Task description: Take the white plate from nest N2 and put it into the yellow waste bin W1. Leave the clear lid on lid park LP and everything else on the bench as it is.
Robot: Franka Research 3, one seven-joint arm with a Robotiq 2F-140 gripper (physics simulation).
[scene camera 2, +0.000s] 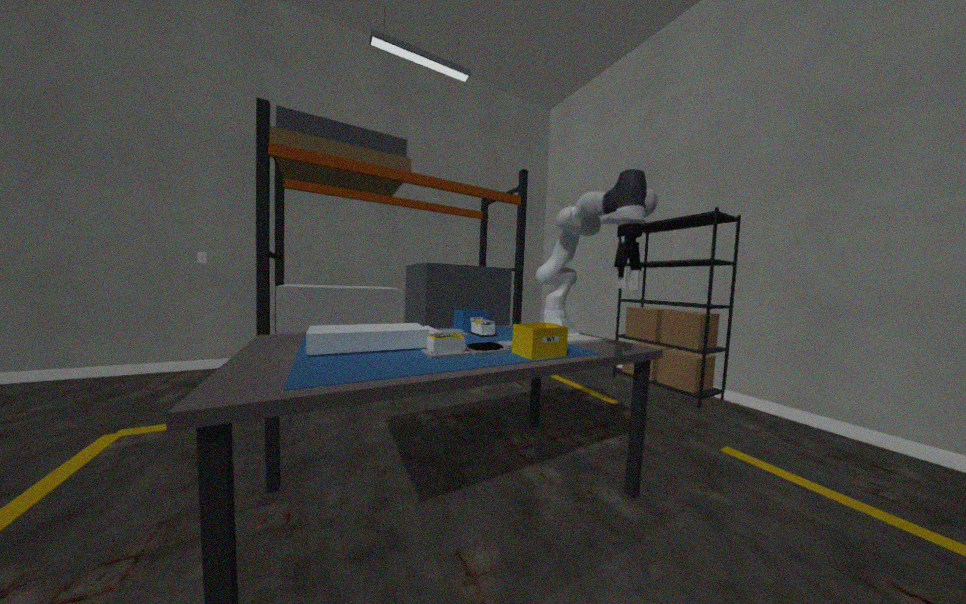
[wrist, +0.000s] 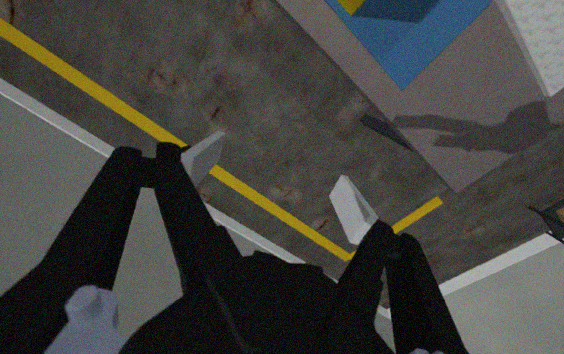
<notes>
In view: my gripper (scene camera 2: 627, 289) and a yellow-topped tip box (scene camera 2: 443, 343).
My gripper shows as well in the wrist view (wrist: 281, 167). The wrist view does not show the yellow-topped tip box: it is out of frame.
</notes>
